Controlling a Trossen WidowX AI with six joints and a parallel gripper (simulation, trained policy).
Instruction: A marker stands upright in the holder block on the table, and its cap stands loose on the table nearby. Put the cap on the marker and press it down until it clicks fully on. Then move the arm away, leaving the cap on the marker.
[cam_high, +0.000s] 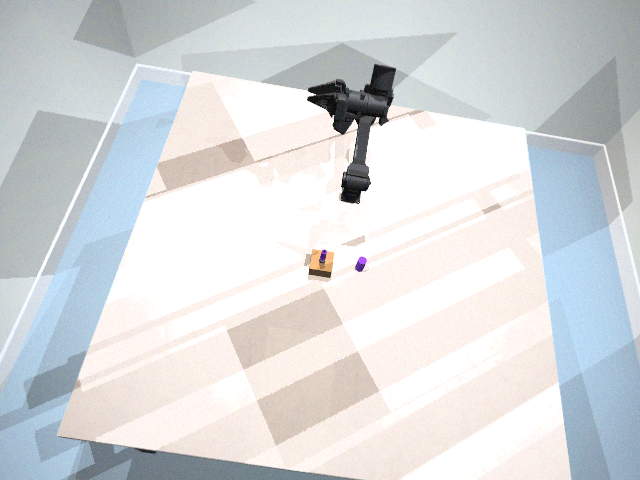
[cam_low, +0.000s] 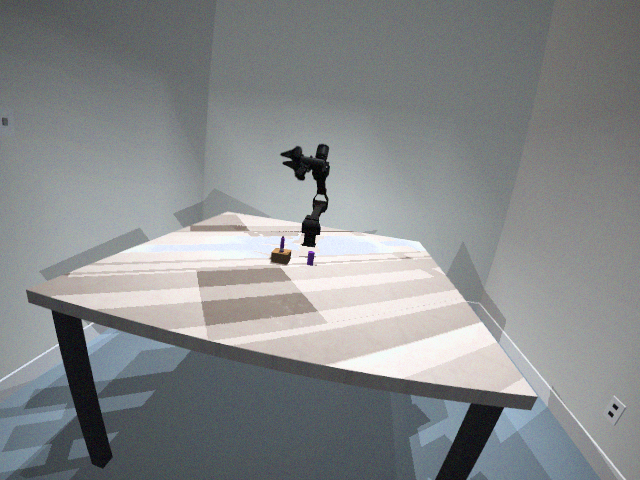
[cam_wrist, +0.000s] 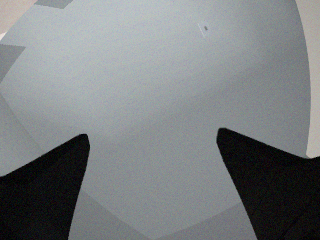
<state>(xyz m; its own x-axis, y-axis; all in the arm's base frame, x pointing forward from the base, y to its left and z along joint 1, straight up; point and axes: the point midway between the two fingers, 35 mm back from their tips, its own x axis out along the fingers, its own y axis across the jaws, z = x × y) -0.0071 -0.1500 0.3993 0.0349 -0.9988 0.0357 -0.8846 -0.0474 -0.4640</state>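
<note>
Right now the purple cap is 37 cm below my gripper tip, 28 cm ahead of it and 23 cm to the left of it. Also, from my gripper tip: holder block: 38 cm below, 29 cm ahead, 11 cm to the left.
</note>
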